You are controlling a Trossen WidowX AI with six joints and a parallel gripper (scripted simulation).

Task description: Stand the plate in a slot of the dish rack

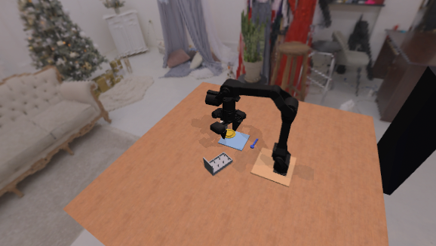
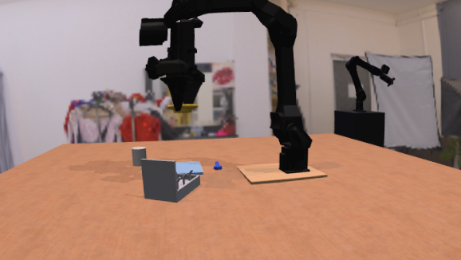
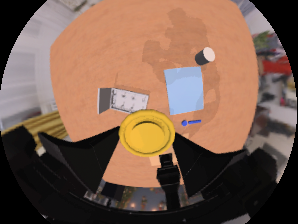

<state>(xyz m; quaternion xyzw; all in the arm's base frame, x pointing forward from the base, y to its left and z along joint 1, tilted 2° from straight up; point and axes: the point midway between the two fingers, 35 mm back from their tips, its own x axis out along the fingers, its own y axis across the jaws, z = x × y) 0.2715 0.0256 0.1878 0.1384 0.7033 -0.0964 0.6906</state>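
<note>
The grey dish rack is 140 mm below my gripper tip, 70 mm to the left of it and 30 mm ahead of it. The rest, counted from my gripper tip: blue spoon (160 mm below, 130 mm to the right, 90 mm behind); blue mat (160 mm below, 130 mm to the right, 30 mm ahead); yellow plate (10 mm above).
</note>
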